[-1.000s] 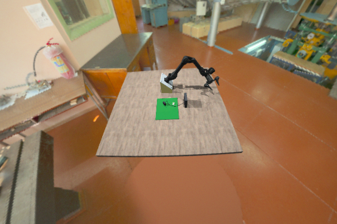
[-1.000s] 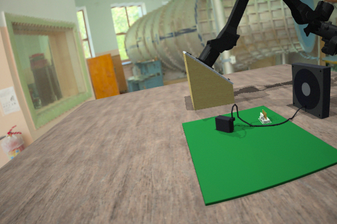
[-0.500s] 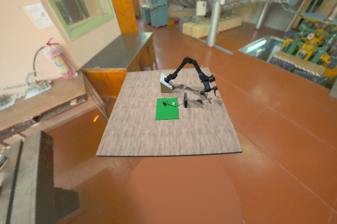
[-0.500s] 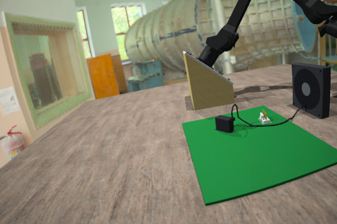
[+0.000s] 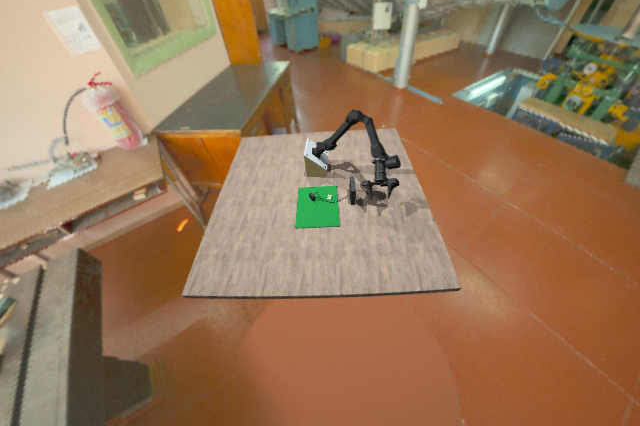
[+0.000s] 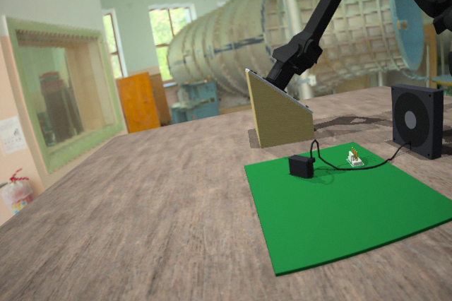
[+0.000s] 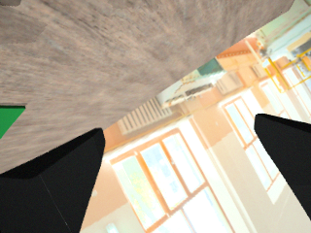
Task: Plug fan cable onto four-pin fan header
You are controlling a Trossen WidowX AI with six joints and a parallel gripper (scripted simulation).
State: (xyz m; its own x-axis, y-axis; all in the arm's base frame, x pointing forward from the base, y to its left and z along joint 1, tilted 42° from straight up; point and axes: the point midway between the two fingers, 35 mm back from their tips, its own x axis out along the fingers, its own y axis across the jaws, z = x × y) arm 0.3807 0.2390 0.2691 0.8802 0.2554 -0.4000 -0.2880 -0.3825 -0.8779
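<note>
Right now the fan plug is 130 mm behind my gripper tip, 370 mm to the right of it and 120 mm below it. The rest, counted from my gripper tip: green board: 80 mm behind, 340 mm to the right, 160 mm below; then black fan: 140 mm behind, 140 mm to the right, 90 mm below; then fan header: 140 mm behind, 270 mm to the right, 140 mm below.
</note>
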